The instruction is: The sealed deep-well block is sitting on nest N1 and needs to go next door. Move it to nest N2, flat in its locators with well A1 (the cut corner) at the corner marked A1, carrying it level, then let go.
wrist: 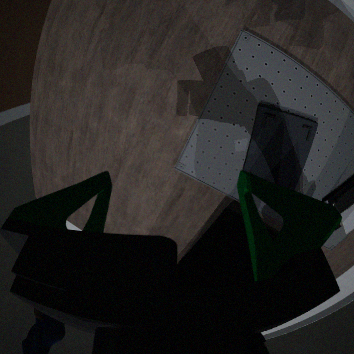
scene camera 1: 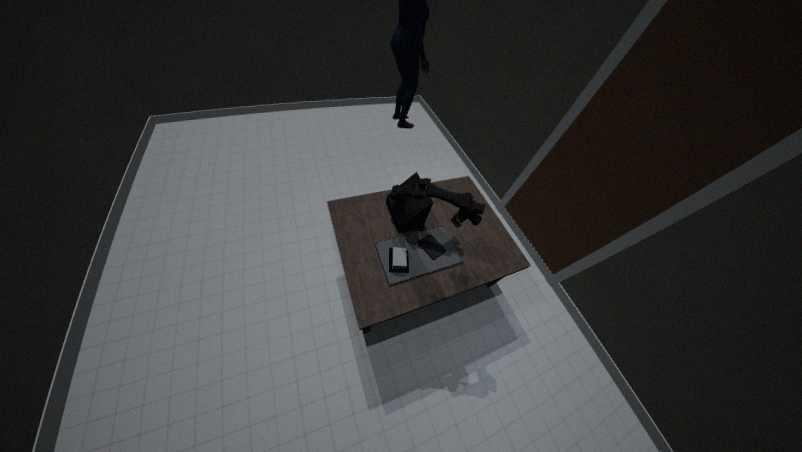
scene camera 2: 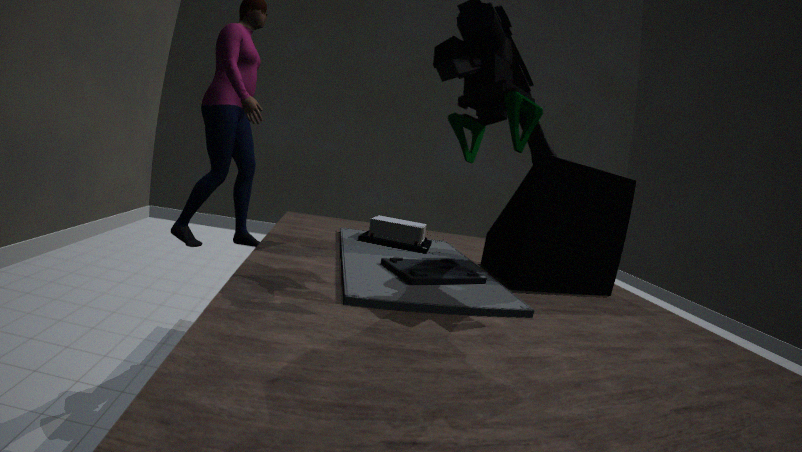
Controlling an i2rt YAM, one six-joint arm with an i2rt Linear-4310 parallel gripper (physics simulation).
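Where they show: gripper, fingertip midpoint: (wrist: 174, 177) (scene camera 1: 461, 221) (scene camera 2: 492, 157); arm's base, origin of the base link: (scene camera 1: 403, 198) (scene camera 2: 563, 215).
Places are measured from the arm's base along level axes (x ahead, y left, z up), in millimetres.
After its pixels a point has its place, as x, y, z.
Observation:
The white sealed block (scene camera 1: 399, 257) @[350, -194, -91] (scene camera 2: 397, 230) @[359, -150, -107] sits on the dark nest N1 (scene camera 1: 399, 271) @[418, -221, -134] (scene camera 2: 391, 243) @[372, -135, -136], and looks level. Its cut corner is too small to tell. The dark flat nest N2 (scene camera 1: 431, 245) @[339, 60, -133] (scene camera 2: 446, 280) @[340, 124, -136] (wrist: 282, 142) @[367, 68, -133] is beside it, with nothing on it; its A1 mark is not readable. My gripper (scene camera 1: 463, 221) @[347, 215, 77] (scene camera 2: 494, 156) @[347, 215, 77] (wrist: 174, 177) @[347, 215, 77] is open, with its green fingers wide apart and nothing between them. It hangs high above the table, off to the N2 side, away from the block. In the wrist view, the right finger hides part of N2.
Both nests stand on a grey perforated board (scene camera 1: 418, 269) @[451, -101, -144] (scene camera 2: 367, 283) @[481, 143, -144] (wrist: 217, 150) @[298, 171, -144] on the wooden table (scene camera 1: 356, 235) @[68, -368, -157] (scene camera 2: 336, 381) @[560, 403, -157] (wrist: 120, 100) @[325, 391, -157]. The black arm base (scene camera 1: 409, 212) @[117, -18, -4] (scene camera 2: 561, 230) @[93, 107, -25] stands close behind the board. A person (scene camera 1: 409, 44) (scene camera 2: 233, 72) is beyond the table.

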